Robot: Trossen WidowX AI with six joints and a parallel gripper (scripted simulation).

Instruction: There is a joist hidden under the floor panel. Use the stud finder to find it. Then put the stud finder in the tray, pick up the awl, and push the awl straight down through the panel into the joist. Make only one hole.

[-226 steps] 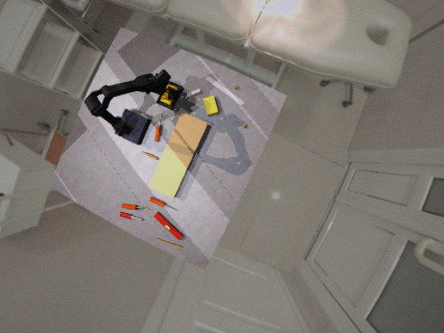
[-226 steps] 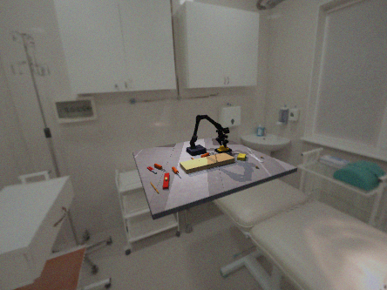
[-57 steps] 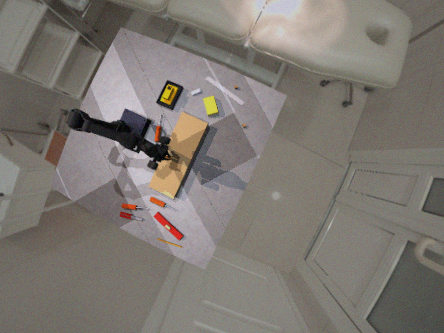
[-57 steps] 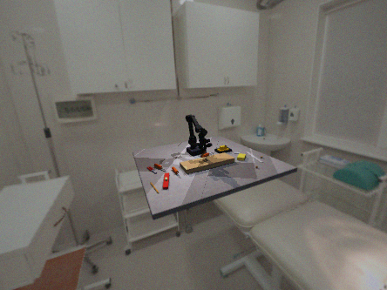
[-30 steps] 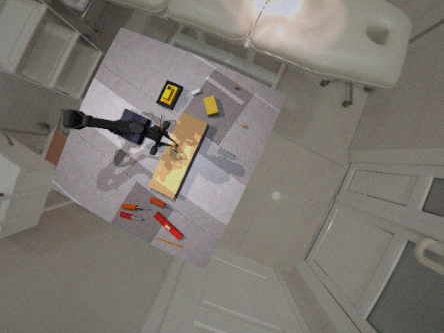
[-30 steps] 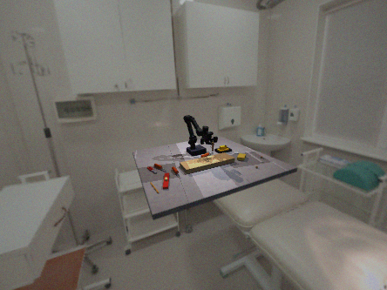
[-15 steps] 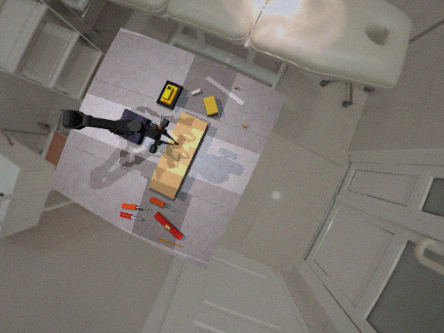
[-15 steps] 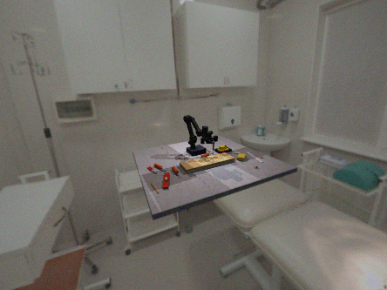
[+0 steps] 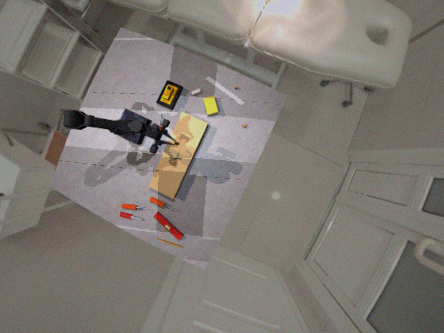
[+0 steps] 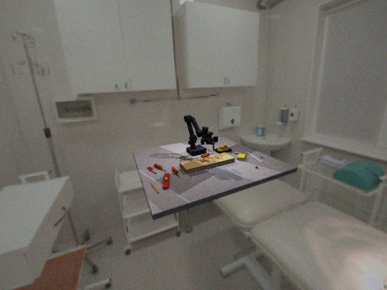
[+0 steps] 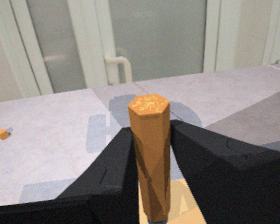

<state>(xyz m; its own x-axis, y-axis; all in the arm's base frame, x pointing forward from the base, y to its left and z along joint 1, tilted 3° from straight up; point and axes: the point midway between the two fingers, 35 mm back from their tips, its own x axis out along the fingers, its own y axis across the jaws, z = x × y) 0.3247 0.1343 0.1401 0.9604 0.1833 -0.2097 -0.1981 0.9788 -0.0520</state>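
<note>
My gripper tip is now 6 cm above the awl. Also, from my gripper tip: yellow block 1 cm behind, 31 cm to the left, 18 cm below; black tray 27 cm behind, 21 cm to the left, 18 cm below; yellow stud finder 28 cm behind, 23 cm to the left, 15 cm below.
</note>
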